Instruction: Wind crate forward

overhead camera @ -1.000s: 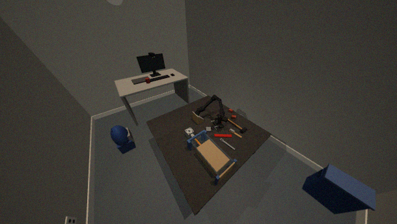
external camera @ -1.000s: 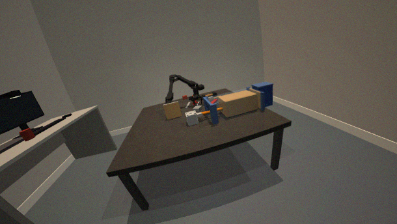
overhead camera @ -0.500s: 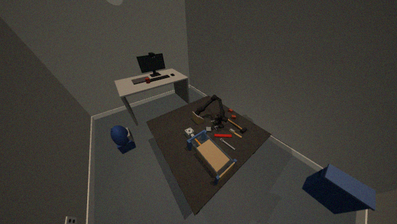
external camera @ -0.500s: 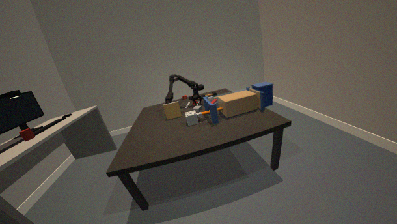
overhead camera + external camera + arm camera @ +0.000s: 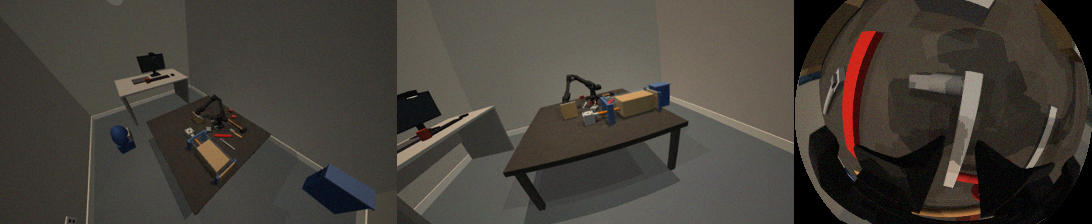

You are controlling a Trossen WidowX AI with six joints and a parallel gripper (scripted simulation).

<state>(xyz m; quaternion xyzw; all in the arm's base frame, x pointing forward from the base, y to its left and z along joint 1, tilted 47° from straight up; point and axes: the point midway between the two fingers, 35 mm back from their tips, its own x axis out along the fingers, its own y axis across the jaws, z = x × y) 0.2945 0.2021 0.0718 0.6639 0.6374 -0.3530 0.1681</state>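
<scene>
My gripper tip is 6 cm to the right of the red knob, 2 cm past it and 1 cm below it. Also, from my gripper tip: winch handle 1 cm to the left, 1 cm behind, 1 cm above; then red flat bar 16 cm ahead, 6 cm to the right; then grey block 16 cm to the right, 3 cm behind, 1 cm above.
</scene>
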